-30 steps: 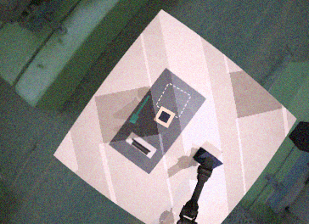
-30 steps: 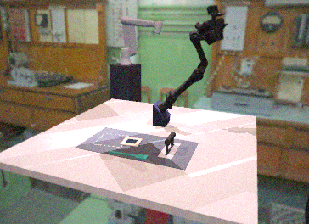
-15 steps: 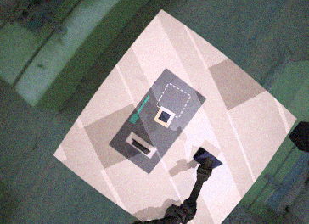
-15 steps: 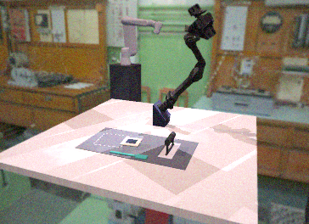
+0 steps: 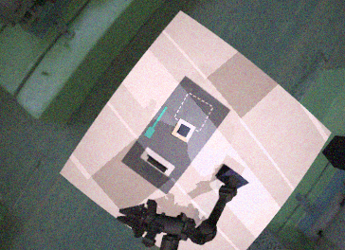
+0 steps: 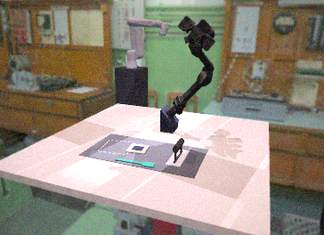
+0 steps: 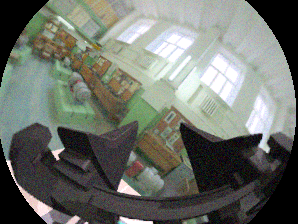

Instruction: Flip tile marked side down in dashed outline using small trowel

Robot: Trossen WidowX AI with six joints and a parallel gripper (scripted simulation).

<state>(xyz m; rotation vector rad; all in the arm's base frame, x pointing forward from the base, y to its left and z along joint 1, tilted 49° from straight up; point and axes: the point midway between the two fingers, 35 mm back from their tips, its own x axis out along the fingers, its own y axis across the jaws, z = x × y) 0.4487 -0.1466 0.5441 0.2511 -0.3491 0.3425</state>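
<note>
The small trowel lies 620 mm below my gripper tip, 90 mm to the right of it and 50 mm behind it. Round my gripper tip: tile: 650 mm below, 330 mm to the right; then teal trowel: 650 mm below, 240 mm to the right, 140 mm ahead; then grey mat: 680 mm below, 280 mm to the right.
</note>
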